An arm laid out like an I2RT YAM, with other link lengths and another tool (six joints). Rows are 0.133 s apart.
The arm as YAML. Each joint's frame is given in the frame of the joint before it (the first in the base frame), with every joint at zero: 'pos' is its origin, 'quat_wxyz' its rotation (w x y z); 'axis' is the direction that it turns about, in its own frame. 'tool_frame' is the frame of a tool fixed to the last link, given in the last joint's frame.
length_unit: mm
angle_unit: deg
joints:
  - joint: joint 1
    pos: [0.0, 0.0, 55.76]
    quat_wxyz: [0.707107, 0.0, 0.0, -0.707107]
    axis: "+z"
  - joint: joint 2
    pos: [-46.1, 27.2, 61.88]
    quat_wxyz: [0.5, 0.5, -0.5, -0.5]
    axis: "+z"
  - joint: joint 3
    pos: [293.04, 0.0, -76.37]
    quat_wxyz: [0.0, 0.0, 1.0, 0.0]
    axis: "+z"
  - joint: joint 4
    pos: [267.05, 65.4, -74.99]
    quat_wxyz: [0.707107, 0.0, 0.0, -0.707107]
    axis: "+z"
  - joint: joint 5
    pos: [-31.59, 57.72, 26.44]
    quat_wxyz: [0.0, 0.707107, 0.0, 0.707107]
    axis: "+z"
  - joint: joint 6
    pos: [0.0, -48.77, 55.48]
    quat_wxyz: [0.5, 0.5, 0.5, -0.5]
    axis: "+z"
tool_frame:
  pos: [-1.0, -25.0, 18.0]
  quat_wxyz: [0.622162, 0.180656, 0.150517, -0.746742]
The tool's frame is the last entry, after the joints.
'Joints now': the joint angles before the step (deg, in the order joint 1, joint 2, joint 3, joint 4, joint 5, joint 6). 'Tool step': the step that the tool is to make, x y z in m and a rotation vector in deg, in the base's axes. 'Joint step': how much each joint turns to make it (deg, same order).
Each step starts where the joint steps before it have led.
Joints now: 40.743, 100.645, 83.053, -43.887, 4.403, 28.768
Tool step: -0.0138, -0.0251, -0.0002, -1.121, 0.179, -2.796
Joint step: -1.237, -5.106, -5.719, -0.339, 1.388, 1.032
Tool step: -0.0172, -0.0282, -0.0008, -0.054, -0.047, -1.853
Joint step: -1.772, -6.252, -6.697, 0.444, 0.101, 0.039
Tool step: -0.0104, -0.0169, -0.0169, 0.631, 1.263, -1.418
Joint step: -1.449, -3.157, -6.531, 2.695, -1.138, 0.553
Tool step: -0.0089, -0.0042, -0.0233, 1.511, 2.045, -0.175
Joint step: -0.072, -0.728, -5.643, 4.083, -2.127, 1.177
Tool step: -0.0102, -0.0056, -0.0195, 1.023, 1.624, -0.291
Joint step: -0.003, -0.969, -5.101, 3.392, -1.483, 1.034
